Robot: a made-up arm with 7 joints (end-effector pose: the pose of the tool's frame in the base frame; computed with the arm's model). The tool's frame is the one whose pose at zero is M. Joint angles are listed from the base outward.
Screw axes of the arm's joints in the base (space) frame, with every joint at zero. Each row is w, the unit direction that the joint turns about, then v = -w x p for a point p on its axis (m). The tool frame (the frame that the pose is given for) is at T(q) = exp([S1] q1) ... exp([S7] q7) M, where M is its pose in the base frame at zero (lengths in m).
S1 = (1, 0, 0, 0.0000, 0.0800, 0.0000)
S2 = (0, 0, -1, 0.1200, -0.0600, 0.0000)
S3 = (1, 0, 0, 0.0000, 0.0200, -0.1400)
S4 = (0, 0, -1, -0.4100, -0.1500, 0.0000)
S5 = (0, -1, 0, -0.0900, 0.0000, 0.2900)
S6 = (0, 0, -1, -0.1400, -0.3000, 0.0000)
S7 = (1, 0, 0, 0.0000, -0.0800, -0.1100)
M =
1 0 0 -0.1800
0 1 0 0.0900
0 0 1 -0.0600
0 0 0 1
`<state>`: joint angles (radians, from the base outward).
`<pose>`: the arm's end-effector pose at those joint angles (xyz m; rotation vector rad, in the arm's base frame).
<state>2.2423 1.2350 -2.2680 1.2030 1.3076 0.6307 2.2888</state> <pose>-0.1477 -0.0518 0.4818 1.6884 -0.8646 0.4575</pose>
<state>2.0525 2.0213 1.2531 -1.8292 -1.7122 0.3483 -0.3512</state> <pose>0.2953 0.1806 -0.5042 1.3375 0.9532 0.1902</pose>
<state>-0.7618 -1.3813 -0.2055 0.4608 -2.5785 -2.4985 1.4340</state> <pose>-0.5059 -0.3039 0.1532 -1.7830 -1.7123 1.2971</pose>
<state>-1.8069 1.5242 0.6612 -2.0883 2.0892 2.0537 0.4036</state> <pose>0.6278 0.0673 0.4262 1.1243 -0.4209 0.5759</pose>
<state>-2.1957 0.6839 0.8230 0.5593 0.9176 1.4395 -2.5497</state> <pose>-0.1637 -0.3383 -0.1840 -0.7790 -0.0533 -2.6668</pose>
